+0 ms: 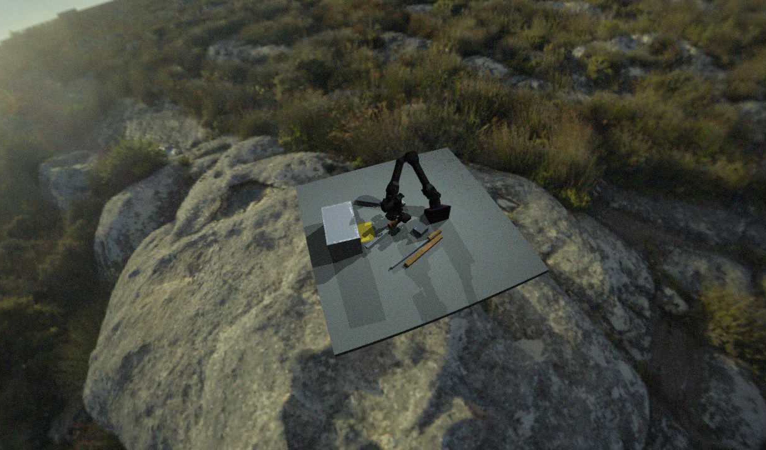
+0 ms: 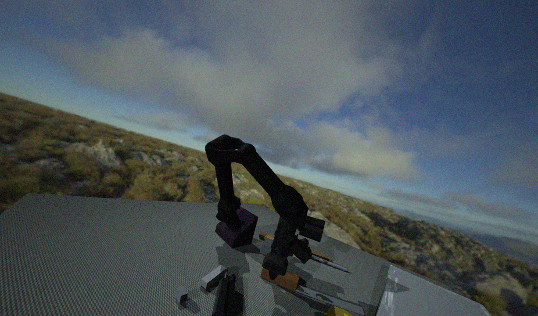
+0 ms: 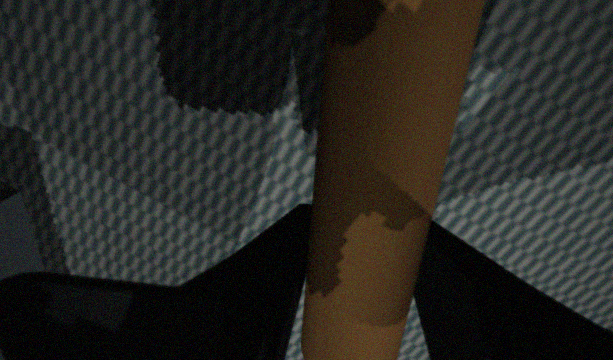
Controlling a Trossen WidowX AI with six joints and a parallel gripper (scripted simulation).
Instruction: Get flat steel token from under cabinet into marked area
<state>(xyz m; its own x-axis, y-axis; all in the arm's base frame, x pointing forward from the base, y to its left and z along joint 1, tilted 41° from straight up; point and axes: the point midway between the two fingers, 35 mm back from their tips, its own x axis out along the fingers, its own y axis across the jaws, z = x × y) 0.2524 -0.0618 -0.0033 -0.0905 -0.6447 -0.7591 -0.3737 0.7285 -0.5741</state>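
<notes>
My gripper tip is now 9 cm past the grey bar and 15 cm to the left of it. The rest, counted from my gripper tip: grey block: 10 cm behind, 13 cm to the left, 1 cm above; then small grey cube: 8 cm behind, 25 cm to the right; then wooden stick: 5 cm behind, 27 cm to the left.
</notes>
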